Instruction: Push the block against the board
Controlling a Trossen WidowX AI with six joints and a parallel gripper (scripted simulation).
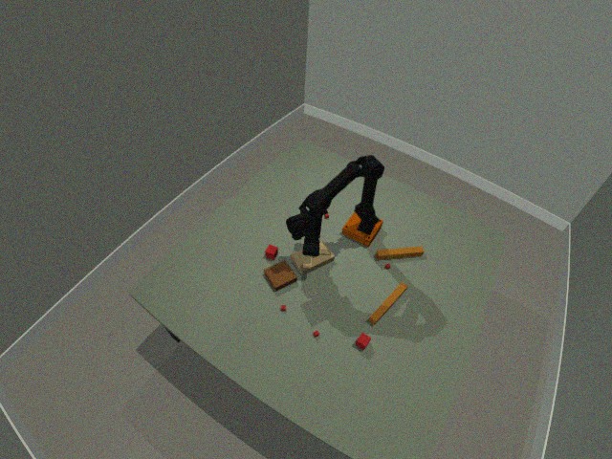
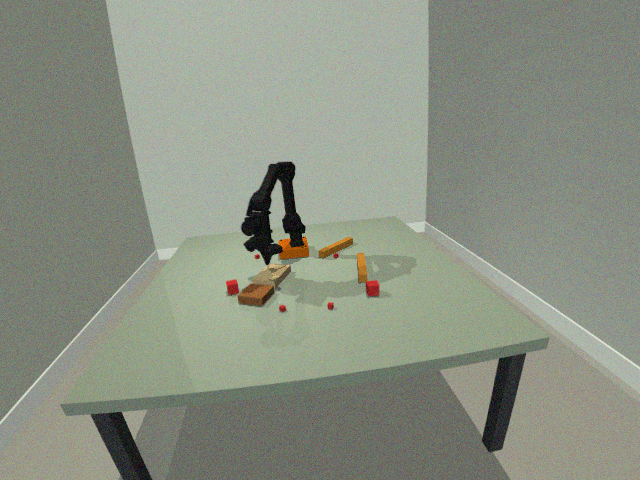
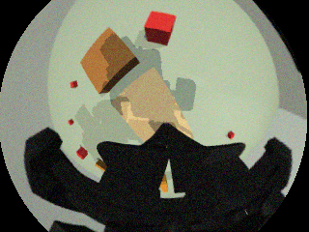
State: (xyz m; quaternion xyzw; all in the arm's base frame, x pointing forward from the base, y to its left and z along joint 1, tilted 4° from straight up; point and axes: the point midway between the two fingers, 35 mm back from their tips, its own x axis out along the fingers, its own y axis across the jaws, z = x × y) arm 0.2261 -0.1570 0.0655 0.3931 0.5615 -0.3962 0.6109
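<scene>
The board is 5 cm below my gripper tip, 1 cm to the left of it and 1 cm ahead of it. Round my gripper tip: square block: 15 cm ahead, 6 cm to the right, 5 cm below.
</scene>
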